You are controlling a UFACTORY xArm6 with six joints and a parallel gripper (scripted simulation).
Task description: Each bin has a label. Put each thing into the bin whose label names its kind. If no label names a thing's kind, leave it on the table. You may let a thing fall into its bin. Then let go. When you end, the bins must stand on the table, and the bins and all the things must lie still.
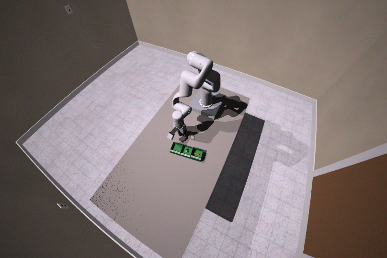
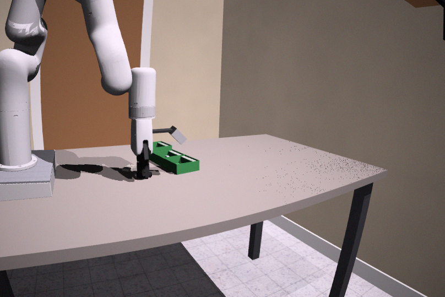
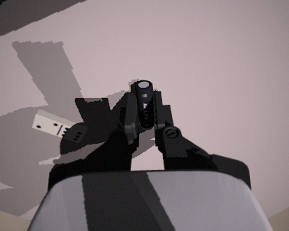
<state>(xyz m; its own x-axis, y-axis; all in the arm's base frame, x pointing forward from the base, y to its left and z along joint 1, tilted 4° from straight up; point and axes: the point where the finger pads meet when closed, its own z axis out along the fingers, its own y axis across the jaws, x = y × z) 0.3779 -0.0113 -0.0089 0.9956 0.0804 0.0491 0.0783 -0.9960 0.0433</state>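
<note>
My gripper is now 7 cm short of the orange battery, 21 cm to the right of it and 1 cm above it. Round my hand: white domino: 4 cm behind, 9 cm to the left, 2 cm below; black battery: 2 cm below; black nut: 9 cm ahead, 13 cm to the left, 1 cm below.
</note>
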